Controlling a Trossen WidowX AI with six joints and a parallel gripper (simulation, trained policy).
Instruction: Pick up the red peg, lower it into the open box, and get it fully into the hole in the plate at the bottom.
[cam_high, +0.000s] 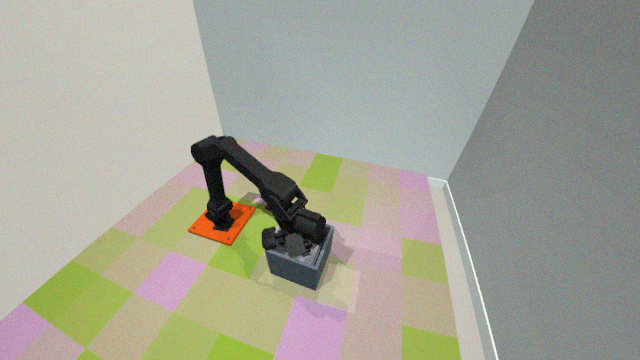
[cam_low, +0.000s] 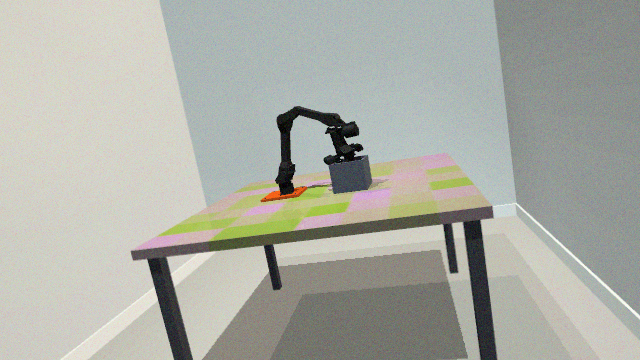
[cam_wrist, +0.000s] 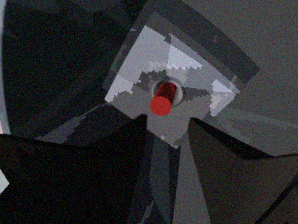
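My gripper tip is 10 mm short of the red peg, 10 mm to the left of it and 40 mm above it. From my gripper tip the other things lie so: pale plate 10 mm ahead, 10 mm to the right, 40 mm below.
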